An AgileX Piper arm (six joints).
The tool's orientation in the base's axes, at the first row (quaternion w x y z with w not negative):
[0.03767 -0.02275 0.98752 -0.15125]
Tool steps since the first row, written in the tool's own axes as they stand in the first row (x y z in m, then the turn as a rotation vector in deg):
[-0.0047 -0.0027 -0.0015 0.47 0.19 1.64]
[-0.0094 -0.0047 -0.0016 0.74 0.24 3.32]
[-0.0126 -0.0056 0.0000 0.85 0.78 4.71]
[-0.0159 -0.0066 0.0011 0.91 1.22 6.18]
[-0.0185 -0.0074 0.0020 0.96 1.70 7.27]
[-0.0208 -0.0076 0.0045 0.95 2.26 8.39]
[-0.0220 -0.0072 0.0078 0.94 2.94 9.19]
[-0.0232 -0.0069 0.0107 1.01 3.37 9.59]
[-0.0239 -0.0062 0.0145 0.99 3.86 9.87]
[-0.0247 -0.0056 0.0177 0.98 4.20 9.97]
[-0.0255 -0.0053 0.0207 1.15 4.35 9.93]
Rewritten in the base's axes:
[0.0047 -0.0019 0.0026 -0.34 -0.33 -1.65]
[0.0094 -0.0035 0.0036 -0.48 -0.80 -3.28]
[0.0127 -0.0046 0.0025 -0.49 -0.70 -4.77]
[0.0161 -0.0057 0.0020 -0.45 -0.72 -6.31]
[0.0188 -0.0066 0.0016 -0.42 -0.59 -7.49]
[0.0213 -0.0074 -0.0006 -0.34 -0.39 -8.73]
[0.0228 -0.0079 -0.0038 -0.29 0.02 -9.69]
[0.0242 -0.0084 -0.0065 -0.34 0.31 -10.20]
[0.0252 -0.0089 -0.0103 -0.31 0.69 -10.62]
[0.0262 -0.0092 -0.0135 -0.31 0.99 -10.81]
[0.0273 -0.0098 -0.0164 -0.48 1.13 -10.83]

